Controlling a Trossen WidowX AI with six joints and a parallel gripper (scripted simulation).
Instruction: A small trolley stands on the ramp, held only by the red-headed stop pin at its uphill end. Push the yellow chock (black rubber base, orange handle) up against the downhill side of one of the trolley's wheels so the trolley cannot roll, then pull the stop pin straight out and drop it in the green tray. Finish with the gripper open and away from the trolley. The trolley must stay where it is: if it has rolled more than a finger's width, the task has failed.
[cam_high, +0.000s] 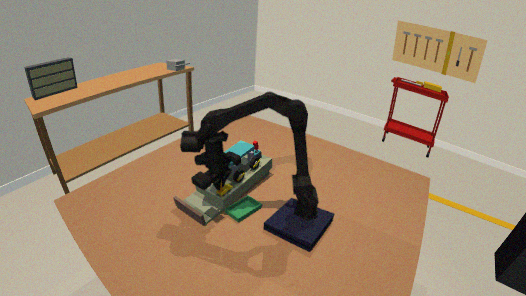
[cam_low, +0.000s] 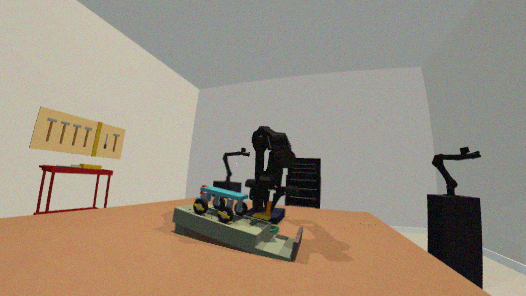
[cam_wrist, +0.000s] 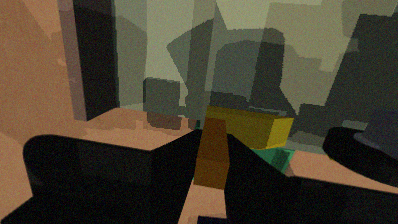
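My gripper tip is now 25 cm to the left of the red-headed stop pin, 6 cm short of it and 3 cm below it. The rest, counted from my gripper tip: yellow chock 2 cm to the right, 1 cm below; then ramp lip 12 cm to the left, 6 cm below, 4 cm ahead; then green tray 10 cm below, 7 cm behind, 5 cm to the right.
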